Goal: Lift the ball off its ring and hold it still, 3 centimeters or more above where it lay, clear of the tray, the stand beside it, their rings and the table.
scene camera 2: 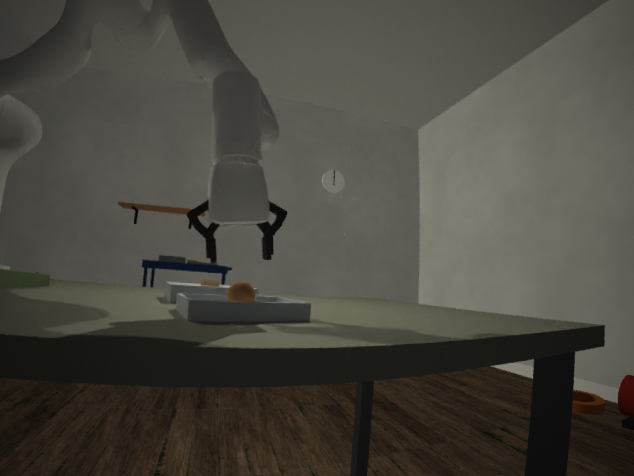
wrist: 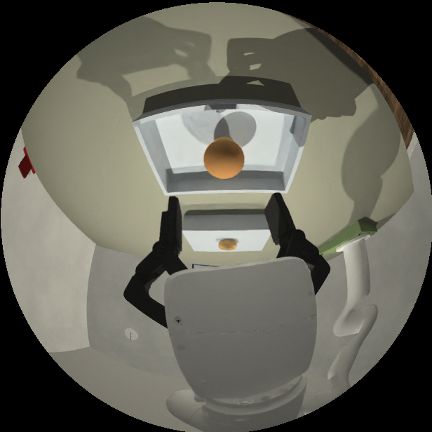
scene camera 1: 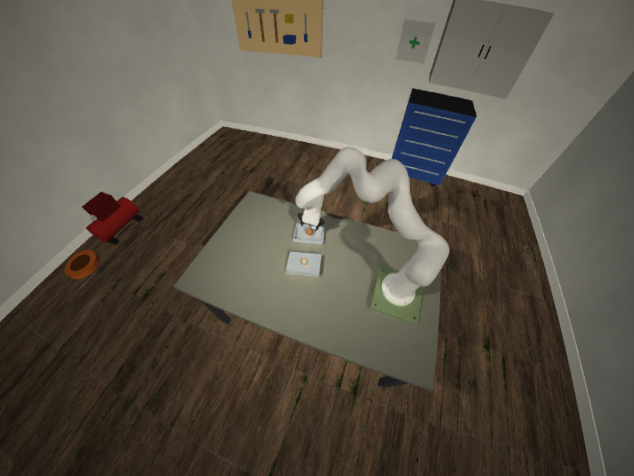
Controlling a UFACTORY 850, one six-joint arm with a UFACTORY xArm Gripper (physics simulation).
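Note:
An orange ball (scene camera 1: 309, 232) (scene camera 2: 241, 291) (wrist: 224, 158) sits inside the shallow pale tray (scene camera 1: 308, 241) (scene camera 2: 248, 311) (wrist: 226, 191); the ring under it is hidden by the ball. My gripper (scene camera 2: 239, 256) (wrist: 225, 202) is open and empty, with its fingers pointing down. In the scene camera 2 view its fingertips are a little above the ball, one to each side. Beside the tray is a pale box-shaped stand (scene camera 1: 303, 272) (scene camera 2: 174, 292) (wrist: 200, 240) with an orange ring (scene camera 1: 304, 261) (scene camera 2: 209, 282) (wrist: 227, 244) on top.
The tray and the stand are on a grey-green table (scene camera 1: 245, 286) (scene camera 2: 409, 320) (wrist: 90, 165). The arm's base is on a green plate (scene camera 1: 378, 302) (scene camera 2: 23, 278) (wrist: 367, 227). A blue drawer cabinet (scene camera 1: 432, 138) is on the floor behind the table.

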